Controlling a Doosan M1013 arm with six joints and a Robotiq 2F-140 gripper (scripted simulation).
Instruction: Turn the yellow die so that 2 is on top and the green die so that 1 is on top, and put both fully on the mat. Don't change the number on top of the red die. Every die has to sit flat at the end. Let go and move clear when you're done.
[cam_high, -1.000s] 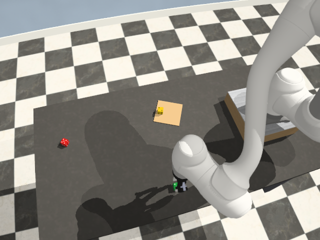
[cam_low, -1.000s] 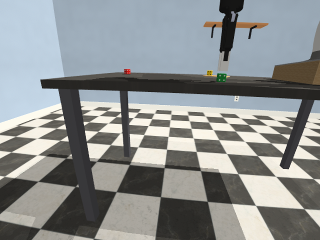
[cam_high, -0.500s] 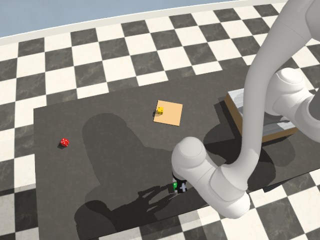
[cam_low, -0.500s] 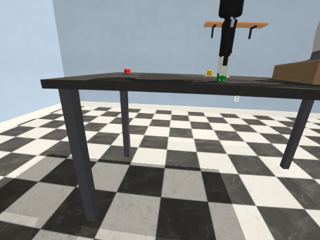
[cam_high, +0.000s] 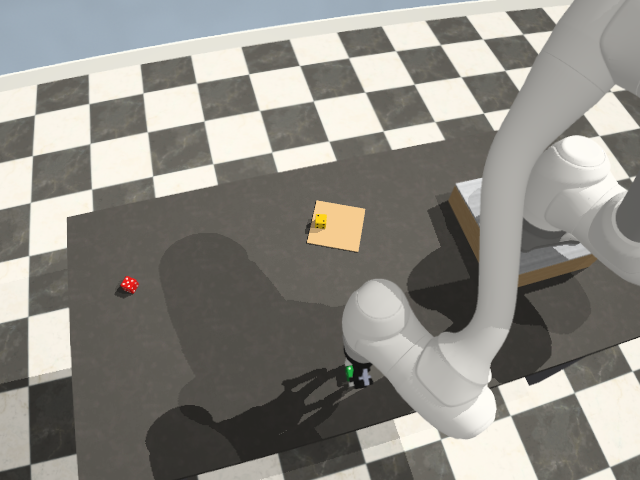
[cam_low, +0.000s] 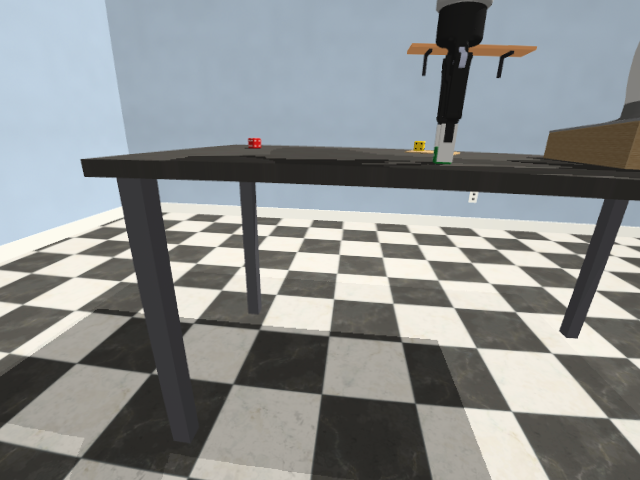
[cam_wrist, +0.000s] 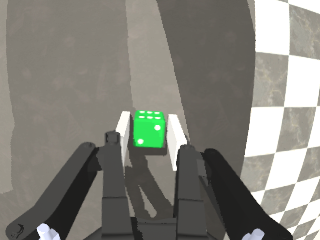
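Now: the green die 2 cm below my hand. The rest, counted from my hand: tan mat (4 cm behind, 41 cm to the right, 3 cm below); yellow die (42 cm to the right, 2 cm below); red die (52 cm ahead, 31 cm to the right, 2 cm below).
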